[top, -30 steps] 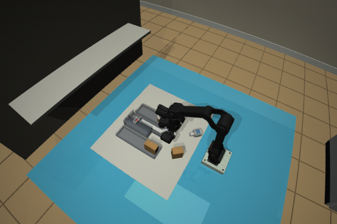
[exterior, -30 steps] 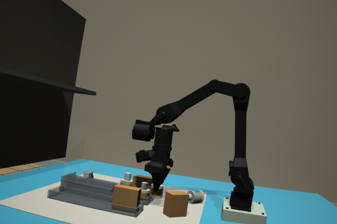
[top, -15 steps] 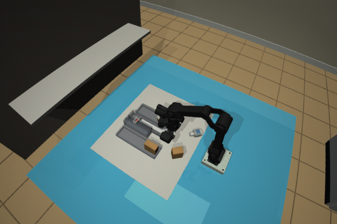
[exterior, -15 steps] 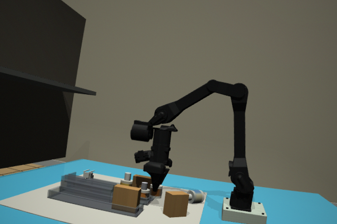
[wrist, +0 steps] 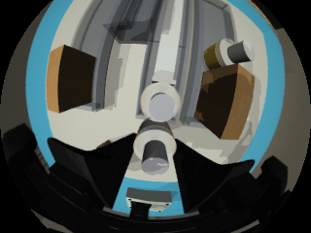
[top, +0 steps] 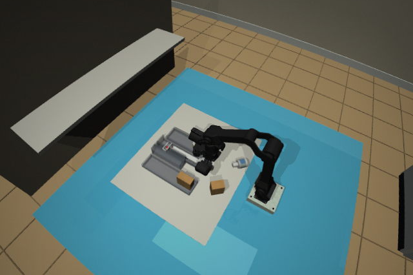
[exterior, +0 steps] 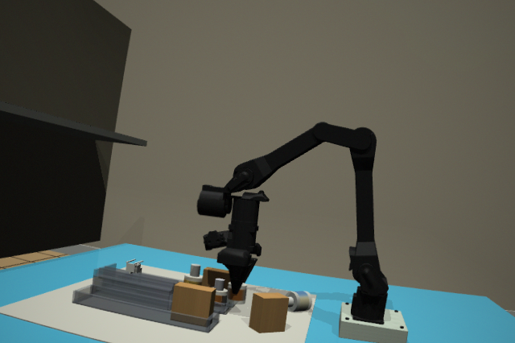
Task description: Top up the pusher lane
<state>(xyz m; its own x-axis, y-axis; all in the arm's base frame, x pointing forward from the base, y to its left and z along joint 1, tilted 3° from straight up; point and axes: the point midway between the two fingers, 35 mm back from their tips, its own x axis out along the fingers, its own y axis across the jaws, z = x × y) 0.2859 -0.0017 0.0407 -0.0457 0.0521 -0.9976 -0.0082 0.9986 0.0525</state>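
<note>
The sprung lane lies 19 cm ahead of my gripper tip, 3 cm to the left of it and 3 cm below it. The rest, counted from my gripper tip: red mark 23 cm ahead, 4 cm to the left, 2 cm above.
</note>
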